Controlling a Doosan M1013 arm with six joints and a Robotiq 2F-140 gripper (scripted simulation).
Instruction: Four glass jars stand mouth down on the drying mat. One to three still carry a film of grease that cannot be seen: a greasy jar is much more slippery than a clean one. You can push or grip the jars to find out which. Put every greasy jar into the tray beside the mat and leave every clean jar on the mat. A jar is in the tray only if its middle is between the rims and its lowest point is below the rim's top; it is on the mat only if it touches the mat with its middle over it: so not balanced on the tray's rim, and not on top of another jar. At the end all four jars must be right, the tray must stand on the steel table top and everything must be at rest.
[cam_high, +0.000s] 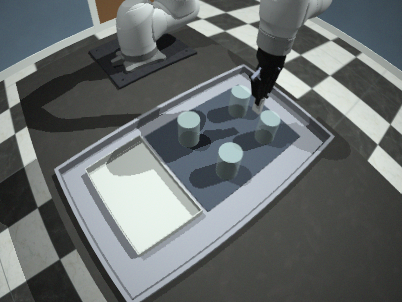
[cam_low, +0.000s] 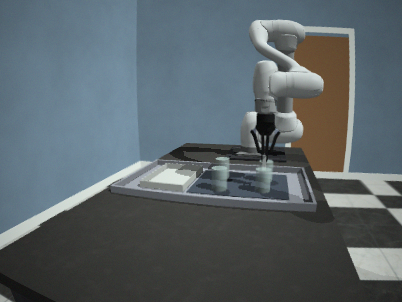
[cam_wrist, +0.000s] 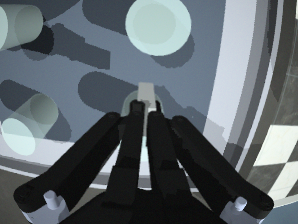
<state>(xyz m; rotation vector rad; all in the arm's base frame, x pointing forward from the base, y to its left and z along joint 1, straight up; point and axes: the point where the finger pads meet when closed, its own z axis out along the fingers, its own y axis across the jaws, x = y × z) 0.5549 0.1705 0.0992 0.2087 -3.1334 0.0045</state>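
Now: hand 2 cm short of the steel table top, 20 cm to the left of it and 11 cm above it. Round my hand: tray 3 cm ahead, 41 cm to the right, 10 cm below; then drying mat 1 cm behind, 10 cm to the right, 11 cm below.
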